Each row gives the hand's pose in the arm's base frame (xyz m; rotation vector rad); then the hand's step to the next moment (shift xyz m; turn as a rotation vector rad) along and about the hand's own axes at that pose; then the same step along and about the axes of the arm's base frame.
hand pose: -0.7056 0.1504 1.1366 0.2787 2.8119 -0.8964
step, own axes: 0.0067 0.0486 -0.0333 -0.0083 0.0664 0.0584
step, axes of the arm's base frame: 0.0010 0.0593 -0.0016 0.0298 0.0180 -0.0817
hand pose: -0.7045 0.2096 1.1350 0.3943 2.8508 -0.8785
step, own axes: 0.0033 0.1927 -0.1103 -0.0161 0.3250 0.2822
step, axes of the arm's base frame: 0.0465 0.2168 -0.0129 0.1221 0.0951 -0.4020
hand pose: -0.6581 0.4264 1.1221 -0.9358 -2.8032 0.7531
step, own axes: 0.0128 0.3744 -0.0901 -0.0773 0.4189 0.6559
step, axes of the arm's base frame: 0.2131 0.3043 -0.1022 0.1343 -0.0347 -0.7697
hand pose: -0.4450 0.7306 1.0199 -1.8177 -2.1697 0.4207
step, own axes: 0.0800 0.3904 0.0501 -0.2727 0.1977 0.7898
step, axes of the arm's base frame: 0.3196 0.1416 -0.1978 -0.0851 -0.2698 -0.8107
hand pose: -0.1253 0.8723 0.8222 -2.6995 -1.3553 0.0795
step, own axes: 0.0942 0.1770 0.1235 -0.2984 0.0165 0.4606
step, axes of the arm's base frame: 0.1847 -0.0190 -0.1449 -0.2115 -0.2106 -0.4608
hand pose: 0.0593 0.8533 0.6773 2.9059 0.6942 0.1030
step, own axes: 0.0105 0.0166 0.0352 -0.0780 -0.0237 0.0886
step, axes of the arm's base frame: 0.0203 -0.0145 -0.0317 -0.0709 -0.0262 -0.0937
